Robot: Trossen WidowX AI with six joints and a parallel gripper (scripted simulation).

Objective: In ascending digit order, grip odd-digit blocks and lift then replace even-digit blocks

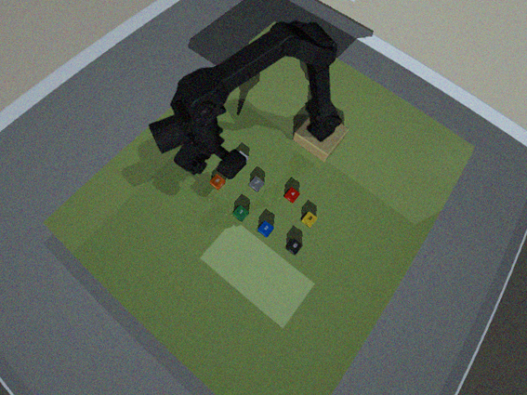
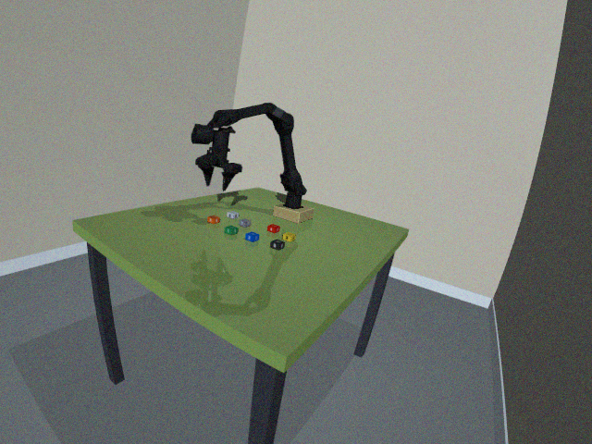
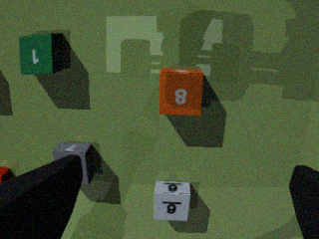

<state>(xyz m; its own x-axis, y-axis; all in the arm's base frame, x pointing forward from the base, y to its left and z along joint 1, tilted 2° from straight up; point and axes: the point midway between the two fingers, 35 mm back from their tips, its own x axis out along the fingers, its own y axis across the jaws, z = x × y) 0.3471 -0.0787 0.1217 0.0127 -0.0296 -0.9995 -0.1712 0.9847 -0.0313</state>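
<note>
My gripper tip is 29 cm to the right of the black block, 12 cm above it and 4 cm past it. From my gripper tip the other things lie so: grey block 12 cm below, 8 cm to the left, 8 cm behind; then white block 12 cm below, 10 cm behind, 1 cm to the right; then orange block 12 cm below.
</note>
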